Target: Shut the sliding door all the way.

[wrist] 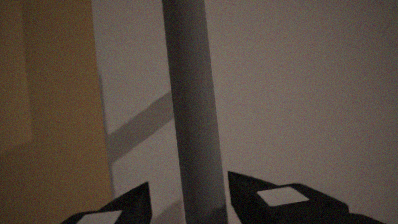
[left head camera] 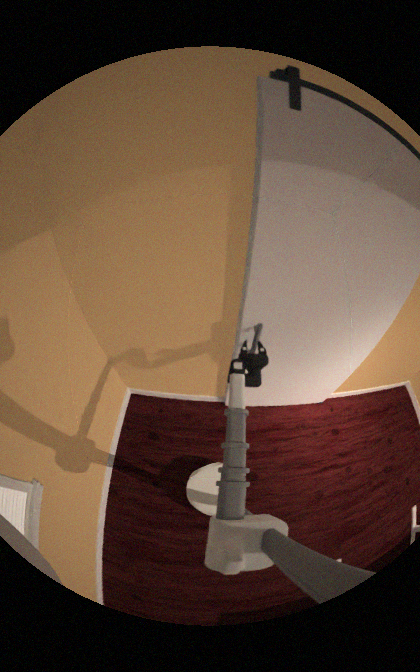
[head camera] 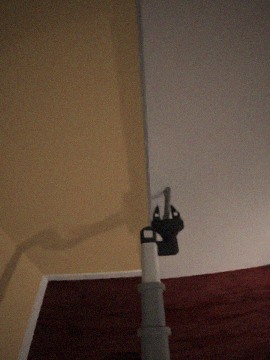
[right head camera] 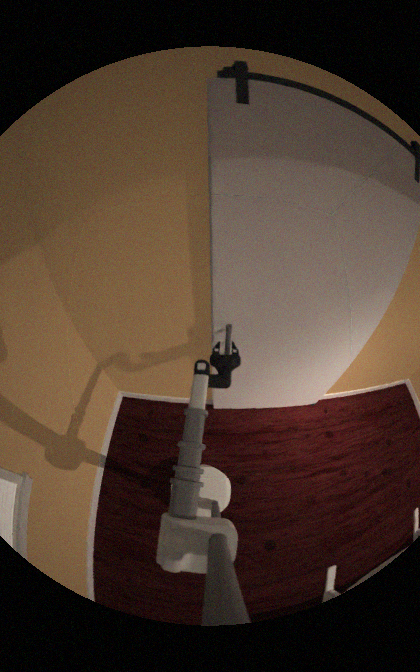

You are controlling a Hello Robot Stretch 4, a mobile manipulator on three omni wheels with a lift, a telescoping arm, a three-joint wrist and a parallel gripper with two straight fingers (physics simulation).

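Pixels of known places: gripper, fingertip midpoint: (left head camera: pixel 251 340); robot's base, origin of the base link: (left head camera: pixel 215 487) (right head camera: pixel 201 489).
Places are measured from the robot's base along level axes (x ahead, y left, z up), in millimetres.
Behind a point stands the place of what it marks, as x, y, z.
Observation:
The sliding door (head camera: pixel 215 125) @(748, -279, 1258) (left head camera: pixel 320 250) @(748, -290, 1365) (right head camera: pixel 290 250) @(749, -313, 1345) (wrist: pixel 310 90) @(745, -209, 944) is a tall pale grey panel. Its left edge stands against the orange wall, close to the left end of its dark top rail (left head camera: pixel 350 102) (right head camera: pixel 310 89). Its handle (head camera: pixel 167 194) @(671, -93, 995) (left head camera: pixel 258 330) @(671, -94, 991) (right head camera: pixel 228 332) @(671, -96, 985) (wrist: pixel 192 90) @(671, -94, 948) is an upright grey bar near that edge. My gripper (head camera: pixel 166 207) @(717, -87, 875) (left head camera: pixel 253 343) @(717, -87, 875) (right head camera: pixel 226 344) @(717, -87, 875) (wrist: pixel 190 192) @(717, -87, 875) is open, one black finger on each side of the bar's lower part. In the wrist view gaps show between bar and fingers. The doorway behind the panel is hidden.
The orange wall (head camera: pixel 70 125) @(781, 276, 1288) (left head camera: pixel 140 250) @(775, 421, 1298) (right head camera: pixel 125 250) @(778, 346, 1333) (wrist: pixel 55 100) @(791, 45, 964) continues left of the door and turns a corner. White baseboard (head camera: pixel 35 320) @(424, 879, -4) (left head camera: pixel 103 520) @(-538, 835, -10) (right head camera: pixel 95 520) @(-553, 834, -10) borders the dark red floor (head camera: pixel 90 320) @(445, 458, -28) (left head camera: pixel 320 480) @(-10, -910, -28) (right head camera: pixel 300 480) @(50, -794, -28). My extended arm (head camera: pixel 153 310) @(243, -1, 984) (left head camera: pixel 235 450) @(179, 0, 987) (right head camera: pixel 190 450) @(178, -3, 987) reaches toward the door.

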